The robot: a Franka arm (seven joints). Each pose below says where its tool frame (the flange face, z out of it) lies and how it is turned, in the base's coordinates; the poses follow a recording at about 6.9 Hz.
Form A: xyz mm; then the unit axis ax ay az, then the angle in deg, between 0 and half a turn.
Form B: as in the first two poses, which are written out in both.
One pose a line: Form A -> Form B
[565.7 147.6 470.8 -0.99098 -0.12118 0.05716 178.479] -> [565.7 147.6 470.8 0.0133 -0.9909 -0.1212 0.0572]
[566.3 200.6 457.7 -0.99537 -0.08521 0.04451 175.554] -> [566.3 200.6 457.7 0.0388 -0.9946 -0.0851 0.0445]
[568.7 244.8 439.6 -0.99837 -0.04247 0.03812 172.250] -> [568.7 244.8 439.6 0.0676 -0.9961 -0.0424 0.0380]
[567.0 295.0 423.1 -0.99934 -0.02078 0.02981 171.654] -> [567.0 295.0 423.1 0.0728 -0.9967 -0.0207 0.0297]
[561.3 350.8 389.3 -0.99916 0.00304 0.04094 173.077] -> [561.3 350.8 389.3 0.0604 -0.9973 0.0030 0.0409]
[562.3 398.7 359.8 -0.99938 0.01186 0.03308 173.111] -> [562.3 398.7 359.8 0.0601 -0.9976 0.0118 0.0330]
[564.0 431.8 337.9 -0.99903 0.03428 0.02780 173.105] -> [564.0 431.8 337.9 0.0601 -0.9972 0.0342 0.0277]
